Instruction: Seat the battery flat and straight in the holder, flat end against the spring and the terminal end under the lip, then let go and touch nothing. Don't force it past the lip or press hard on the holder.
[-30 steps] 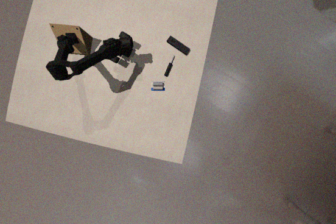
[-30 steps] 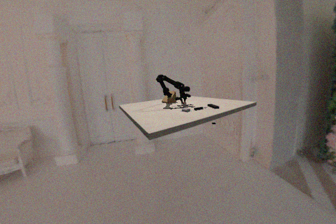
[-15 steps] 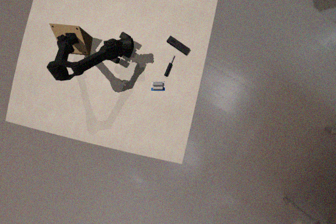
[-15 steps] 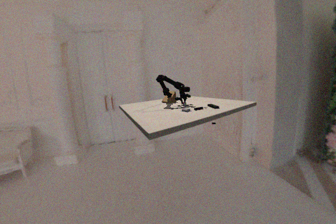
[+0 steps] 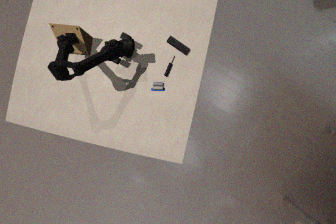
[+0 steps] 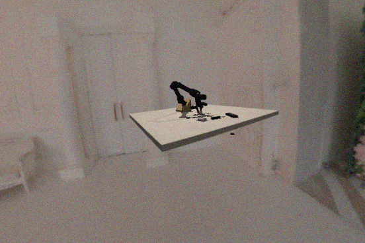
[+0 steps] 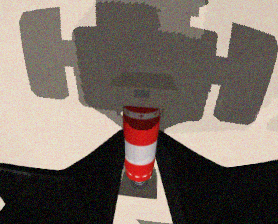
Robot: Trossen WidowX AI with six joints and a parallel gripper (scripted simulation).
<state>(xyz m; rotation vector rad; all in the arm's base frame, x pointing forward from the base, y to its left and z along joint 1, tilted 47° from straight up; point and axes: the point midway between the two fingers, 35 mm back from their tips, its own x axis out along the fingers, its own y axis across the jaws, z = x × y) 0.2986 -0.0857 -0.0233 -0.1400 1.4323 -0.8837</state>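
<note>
The battery lies 10 mm above my gripper tip. From my gripper tip the other things lie so: dark screwdriver 310 mm ahead, 80 mm to the right; dark flat bar 360 mm ahead, 60 mm to the left, 10 mm above.
</note>
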